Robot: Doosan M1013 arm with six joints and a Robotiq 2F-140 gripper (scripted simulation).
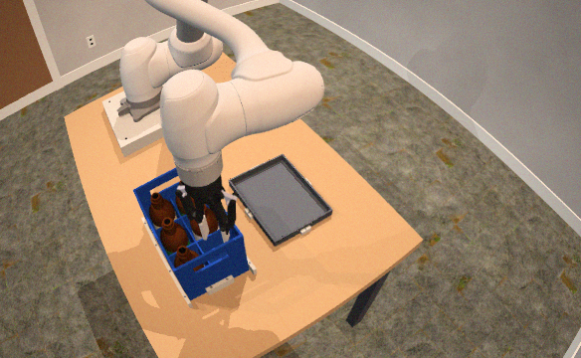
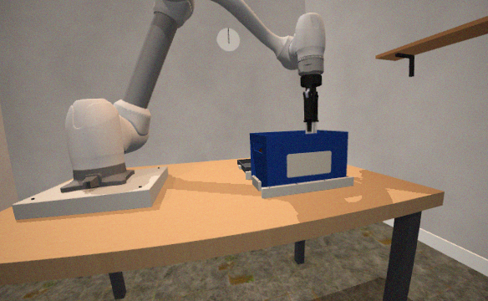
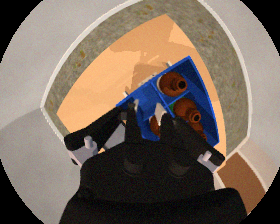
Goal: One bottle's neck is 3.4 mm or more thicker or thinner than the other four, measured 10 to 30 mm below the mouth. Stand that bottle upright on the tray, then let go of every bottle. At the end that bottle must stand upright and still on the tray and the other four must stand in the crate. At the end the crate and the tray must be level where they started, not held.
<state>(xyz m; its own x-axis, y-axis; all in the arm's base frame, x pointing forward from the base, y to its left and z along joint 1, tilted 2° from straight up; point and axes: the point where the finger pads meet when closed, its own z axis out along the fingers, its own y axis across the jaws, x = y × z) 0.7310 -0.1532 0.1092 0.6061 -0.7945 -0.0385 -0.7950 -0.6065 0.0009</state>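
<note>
Now: the blue crate 9 cm behind my hand, 3 cm to the right of it and 9 cm below it. Also, from my hand: bottle (10 cm behind, 8 cm to the right, 9 cm below); then dark tray (7 cm behind, 25 cm to the left, 16 cm below).
</note>
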